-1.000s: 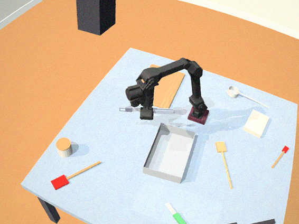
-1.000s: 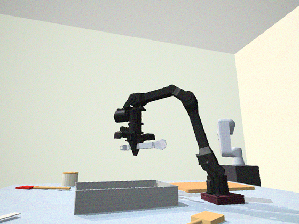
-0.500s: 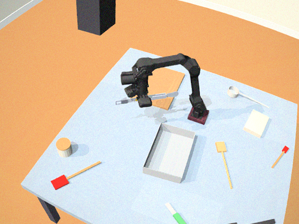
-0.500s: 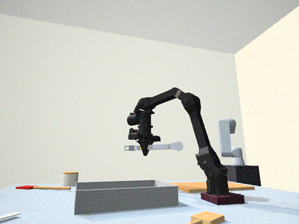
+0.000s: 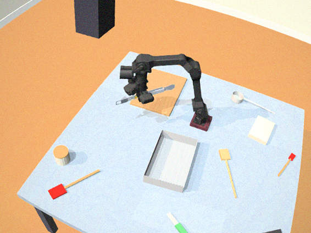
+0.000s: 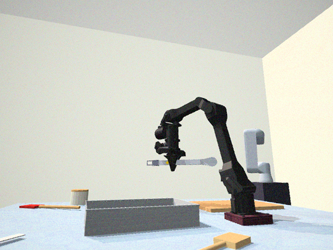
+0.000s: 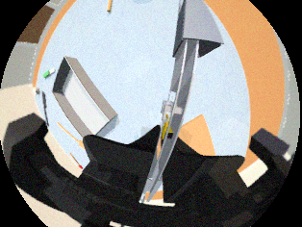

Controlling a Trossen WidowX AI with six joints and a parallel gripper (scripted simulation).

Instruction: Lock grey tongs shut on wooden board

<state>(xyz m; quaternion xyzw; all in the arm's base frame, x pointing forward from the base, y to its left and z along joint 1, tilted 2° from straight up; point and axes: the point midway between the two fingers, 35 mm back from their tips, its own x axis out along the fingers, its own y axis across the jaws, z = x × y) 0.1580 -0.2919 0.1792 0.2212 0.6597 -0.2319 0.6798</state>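
My gripper tip is now 29 cm past the wooden board, 15 cm above it and 1 cm to the left of it. Also, from my gripper tip: red-headed spatula 53 cm ahead, 15 cm below, 9 cm to the right; wood-lidded jar 42 cm ahead, 22 cm to the right, 12 cm below; grey roasting tin 27 cm to the left, 17 cm ahead, 13 cm below.
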